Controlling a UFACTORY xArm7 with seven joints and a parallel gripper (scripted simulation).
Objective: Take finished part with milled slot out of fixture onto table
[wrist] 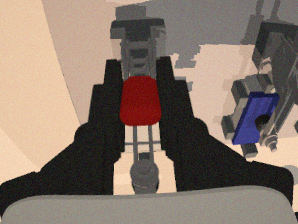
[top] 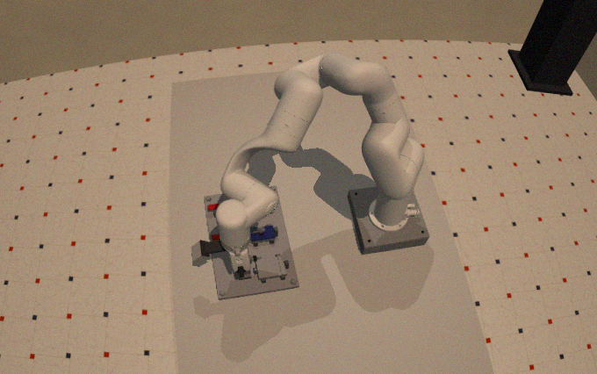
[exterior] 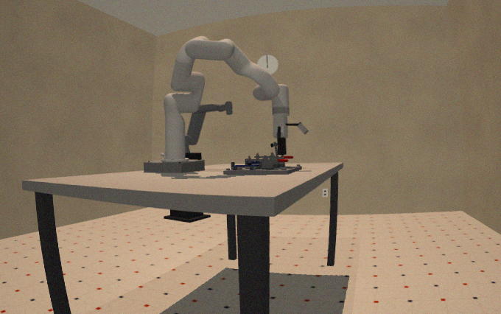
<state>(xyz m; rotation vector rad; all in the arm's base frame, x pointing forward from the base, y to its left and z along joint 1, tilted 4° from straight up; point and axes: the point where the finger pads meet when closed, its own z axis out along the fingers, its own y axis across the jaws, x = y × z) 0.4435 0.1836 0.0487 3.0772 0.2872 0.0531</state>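
Now: hand 10 cm past the grey finished part, 6 cm above it and 2 cm to the left of it. Also, from my hand: grey fixture plate 12 cm to the right, 8 cm below, 2 cm behind.
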